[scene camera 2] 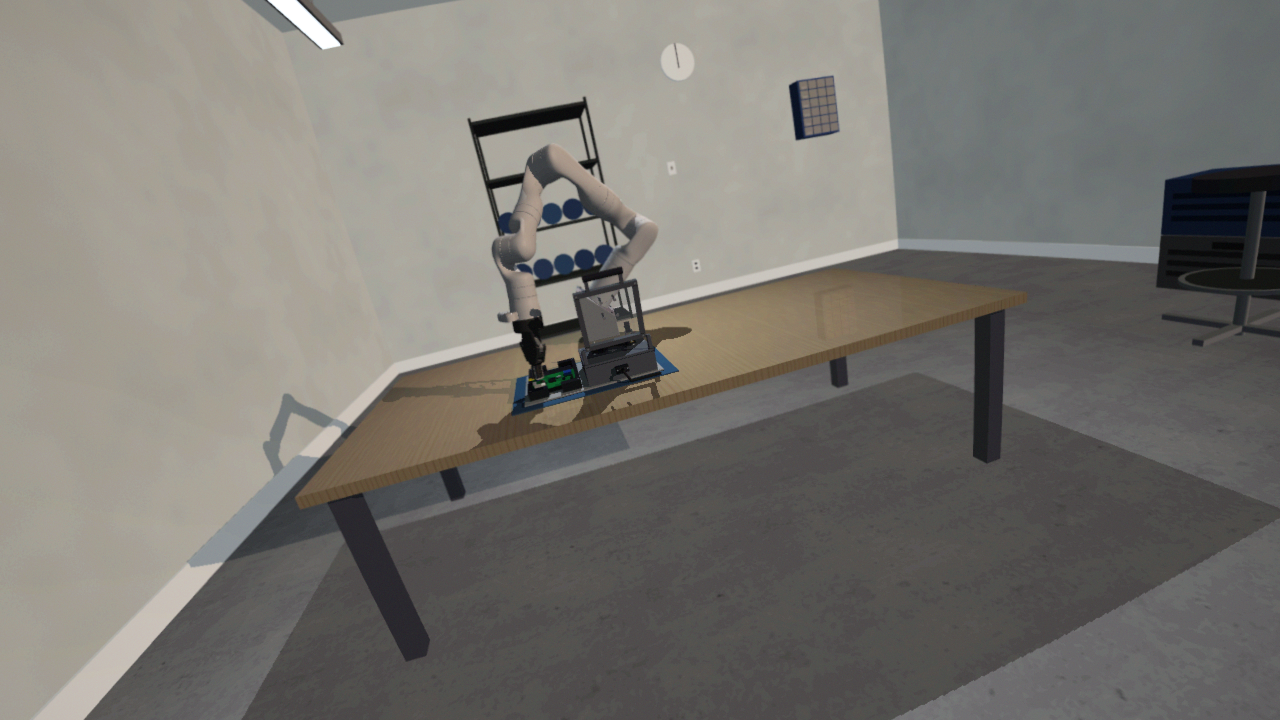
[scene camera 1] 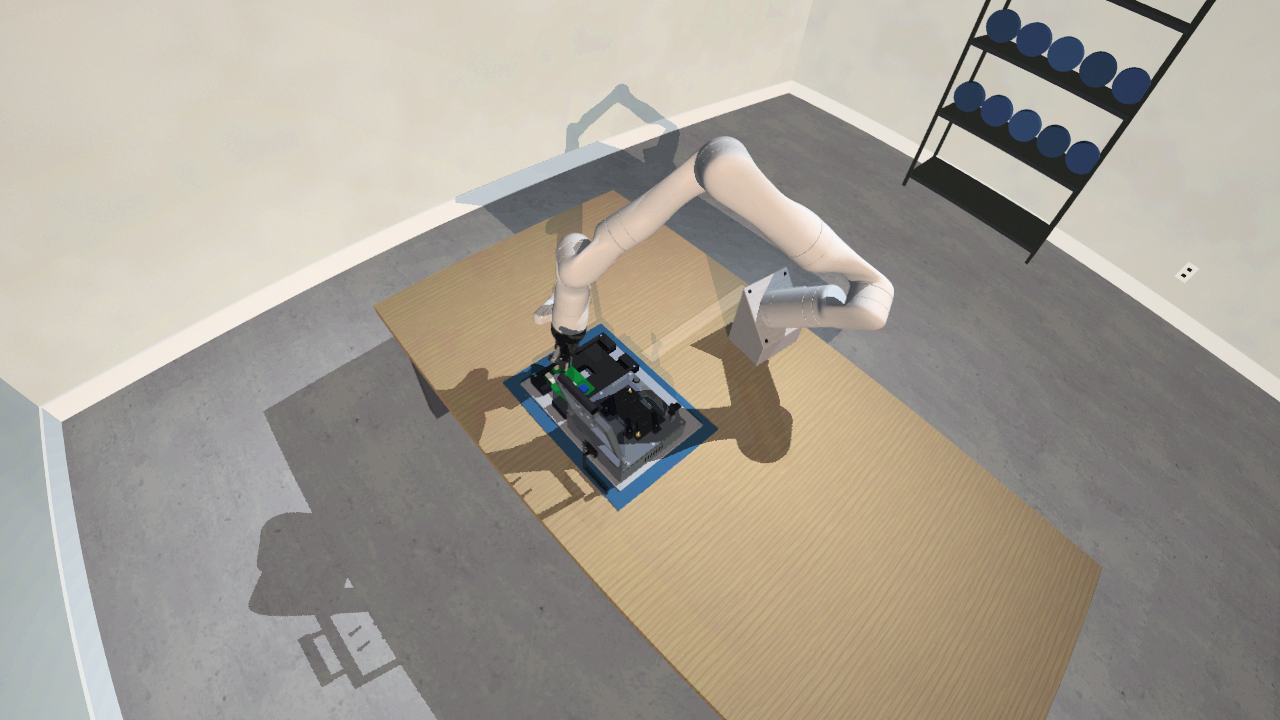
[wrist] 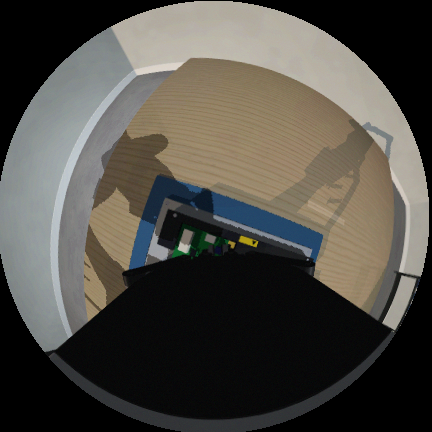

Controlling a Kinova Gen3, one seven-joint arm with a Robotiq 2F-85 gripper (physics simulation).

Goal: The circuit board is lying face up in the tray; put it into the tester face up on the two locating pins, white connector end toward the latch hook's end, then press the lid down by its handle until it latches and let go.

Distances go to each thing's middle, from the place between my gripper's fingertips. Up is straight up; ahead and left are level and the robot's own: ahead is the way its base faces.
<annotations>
My hand is 2 cm short of the green circuit board [wrist: 190, 241], 4 cm to the right of it and 1 cm above it. Also, from my hand: clear lid [scene camera 2: 609, 315] 12 cm ahead, 20 cm to the left, 15 cm above.
</annotations>
